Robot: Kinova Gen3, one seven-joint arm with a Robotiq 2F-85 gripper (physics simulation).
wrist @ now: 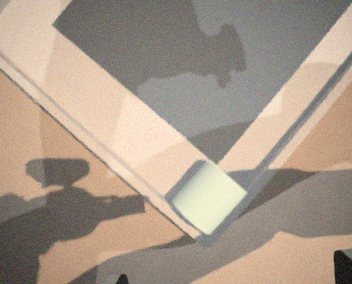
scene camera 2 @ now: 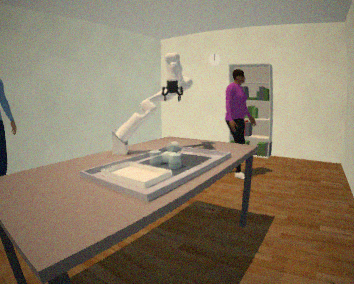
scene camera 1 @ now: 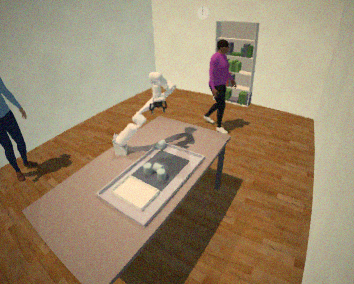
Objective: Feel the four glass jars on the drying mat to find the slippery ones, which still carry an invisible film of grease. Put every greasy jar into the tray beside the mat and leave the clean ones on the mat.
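Two jars stand upright on the dark drying mat. A third jar lies on its side between them. The fourth jar lies on its side off the mat, beside its corner, in the far corner of the rimmed surround. The cream tray beside the mat is empty. My gripper is open and empty, high above the table's far part. Both fingertips show at the wrist view's bottom edge. Grease is not visible.
A raised pale rim surrounds mat and tray on the table. A person in purple stands beyond the table near a bookshelf. A person in blue stands at the left.
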